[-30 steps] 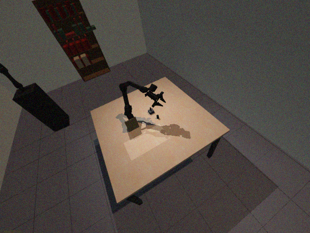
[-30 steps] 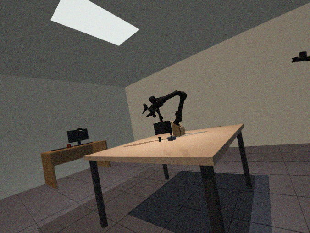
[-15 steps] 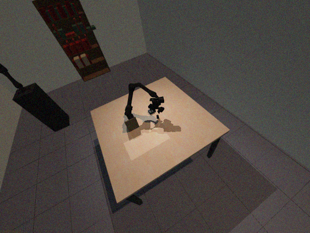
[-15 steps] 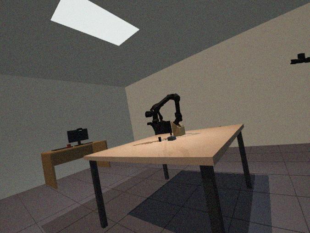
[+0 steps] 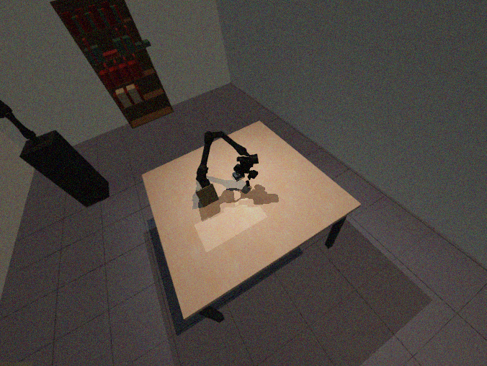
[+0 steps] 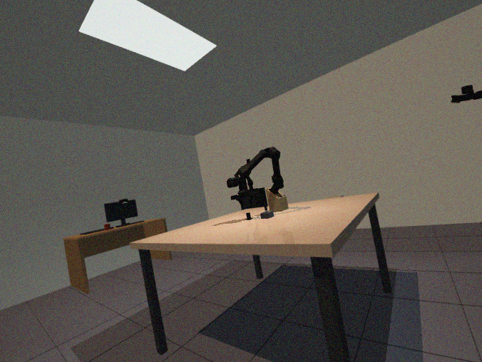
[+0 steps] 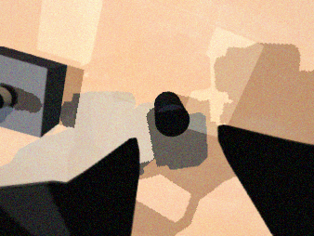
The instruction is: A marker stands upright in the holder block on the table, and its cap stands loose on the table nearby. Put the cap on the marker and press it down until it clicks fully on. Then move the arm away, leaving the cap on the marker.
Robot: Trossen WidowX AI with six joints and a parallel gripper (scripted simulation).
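My gripper tip is now 60 mm above the dark cap. Also, from my gripper tip: holder block: 130 mm to the left, 60 mm below, 30 mm behind.
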